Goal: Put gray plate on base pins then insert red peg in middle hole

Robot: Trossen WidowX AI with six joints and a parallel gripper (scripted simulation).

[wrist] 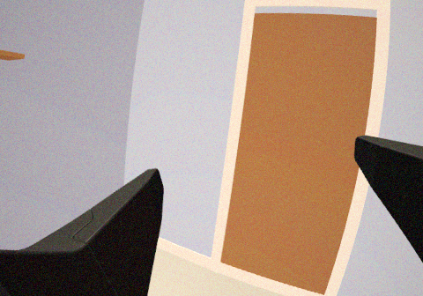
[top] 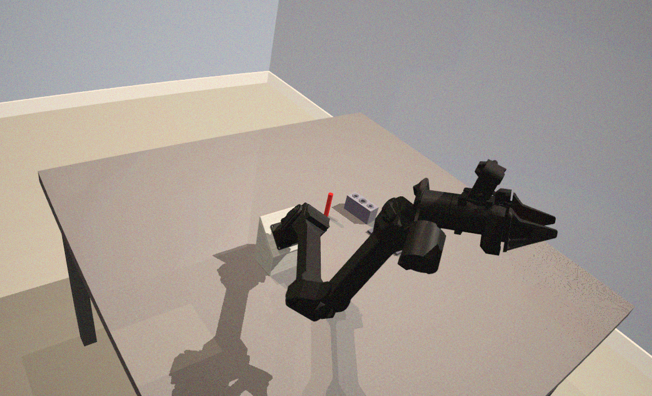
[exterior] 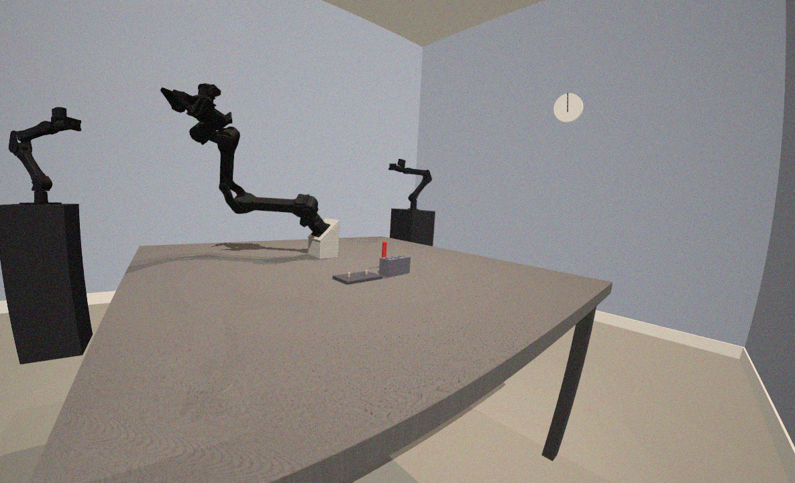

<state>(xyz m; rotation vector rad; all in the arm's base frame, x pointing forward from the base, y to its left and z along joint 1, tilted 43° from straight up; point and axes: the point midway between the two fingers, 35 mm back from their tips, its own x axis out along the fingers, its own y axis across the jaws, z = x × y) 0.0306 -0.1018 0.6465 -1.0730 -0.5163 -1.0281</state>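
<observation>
Now: gripper tip 290 mm short of the gray plate, 620 mm to the right of it and 470 mm above it. Round my gripper tip: red peg (190 mm ahead, 660 mm to the left, 470 mm below); then dark base (300 mm ahead, 490 mm to the left, 500 mm below).
</observation>
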